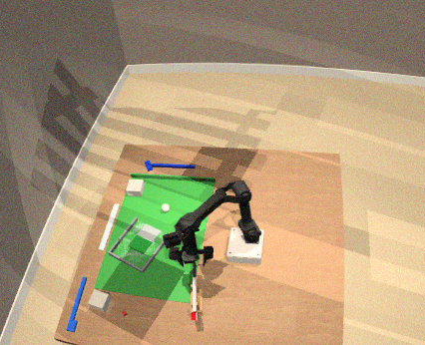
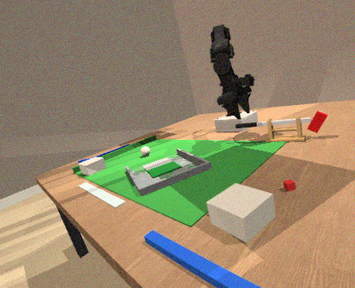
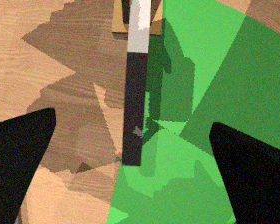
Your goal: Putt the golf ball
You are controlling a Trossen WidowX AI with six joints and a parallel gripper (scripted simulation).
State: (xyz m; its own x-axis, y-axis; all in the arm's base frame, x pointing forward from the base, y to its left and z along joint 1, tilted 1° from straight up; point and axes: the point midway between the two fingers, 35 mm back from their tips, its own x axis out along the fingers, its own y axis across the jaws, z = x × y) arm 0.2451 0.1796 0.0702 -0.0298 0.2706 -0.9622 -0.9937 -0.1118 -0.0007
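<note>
Right now my gripper tip is 11 cm to the right of the red putter, 4 cm above it and 2 cm past it. The rest, counted from my gripper tip: green mat: 23 cm to the right, 23 cm ahead, 10 cm below; then wooden rack: 13 cm to the left, 6 cm below, 2 cm behind; then small red cube: 30 cm ahead, 24 cm to the left, 9 cm below.
</note>
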